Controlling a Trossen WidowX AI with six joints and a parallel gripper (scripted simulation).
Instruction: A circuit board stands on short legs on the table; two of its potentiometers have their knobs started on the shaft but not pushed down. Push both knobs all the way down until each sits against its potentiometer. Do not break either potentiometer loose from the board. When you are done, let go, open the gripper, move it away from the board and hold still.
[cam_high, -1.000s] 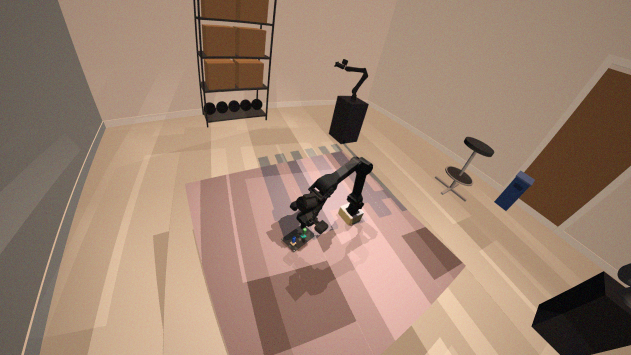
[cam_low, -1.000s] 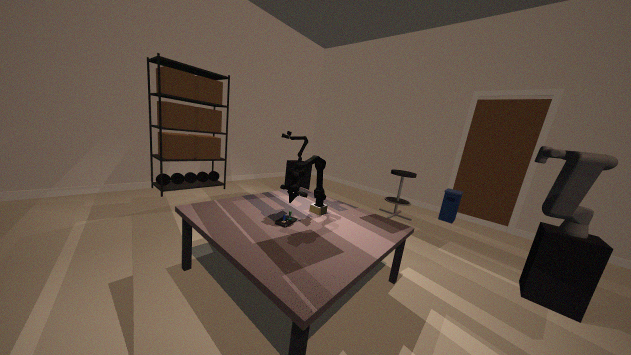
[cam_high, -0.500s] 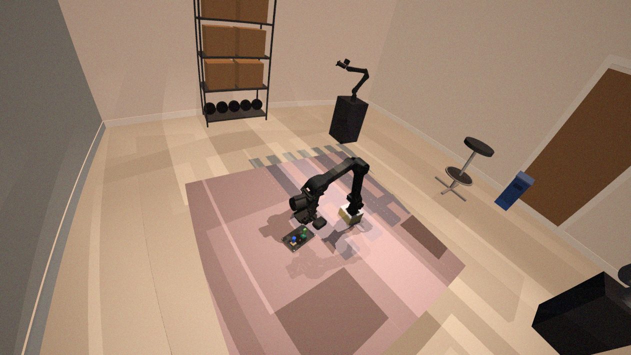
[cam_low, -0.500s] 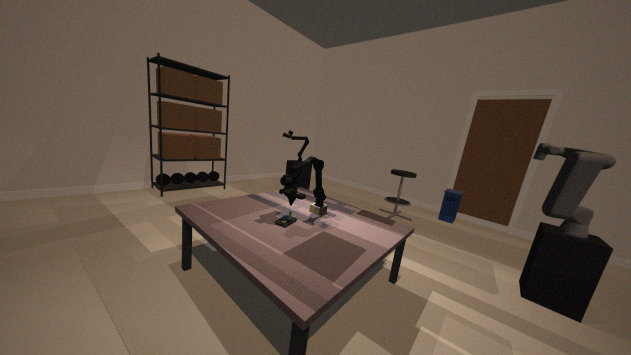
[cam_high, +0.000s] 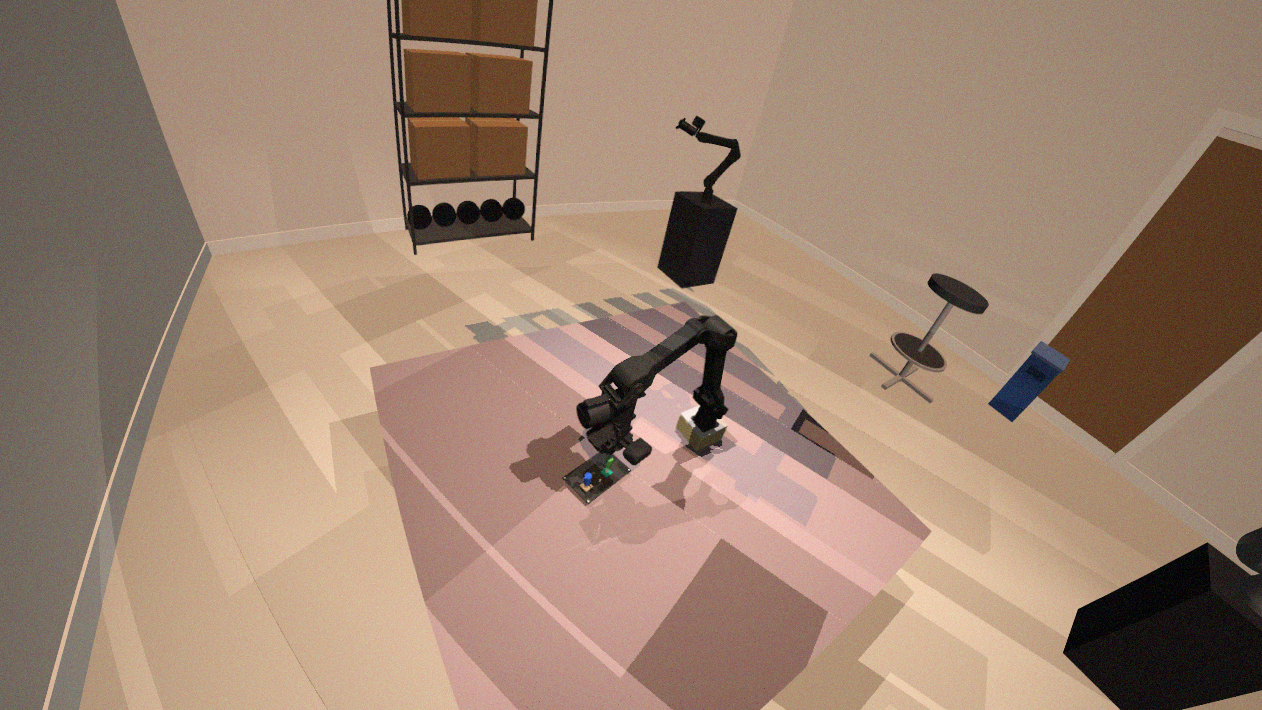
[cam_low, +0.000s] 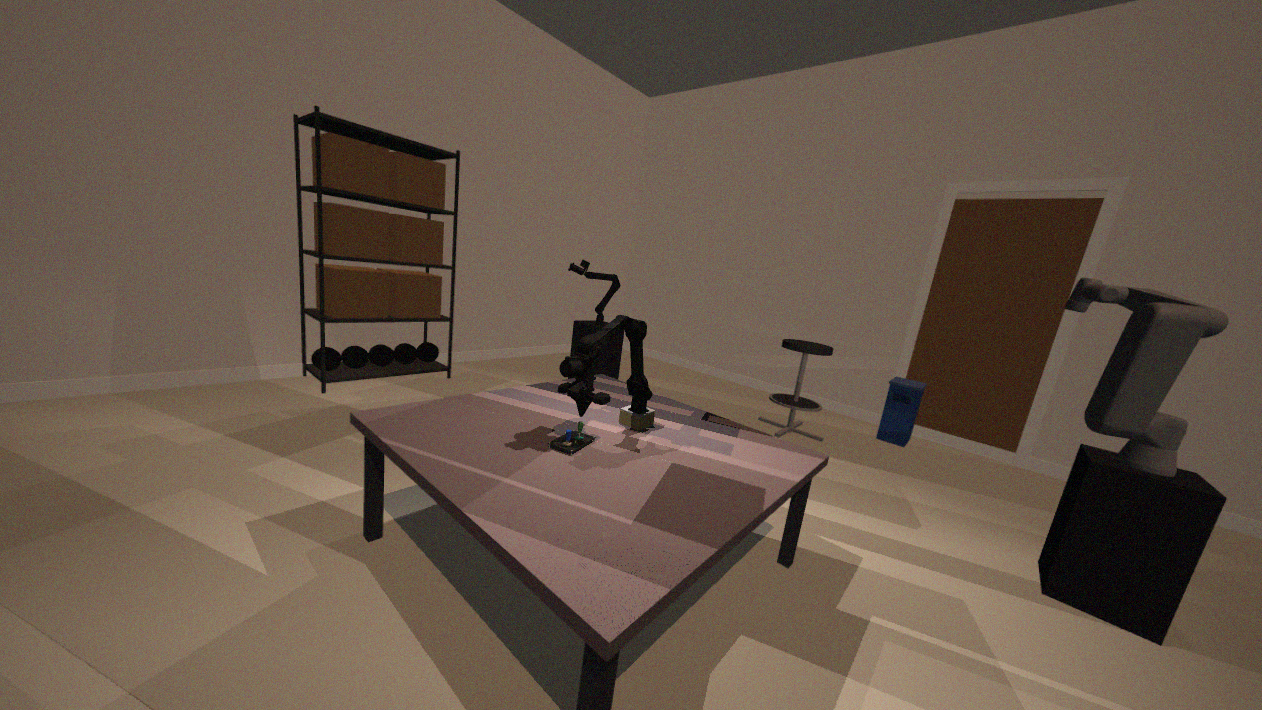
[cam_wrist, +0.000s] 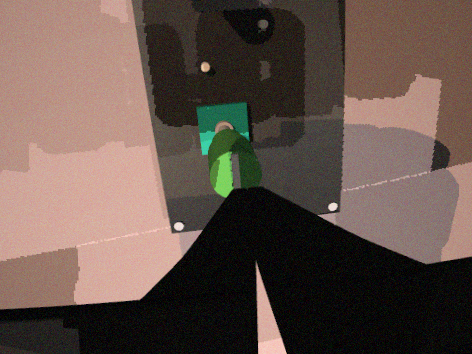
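Now: gripper tip 4 cm above the green knob. From my gripper tip the other things lie so: blue knob 7 cm ahead, 5 cm below, 2 cm to the left.
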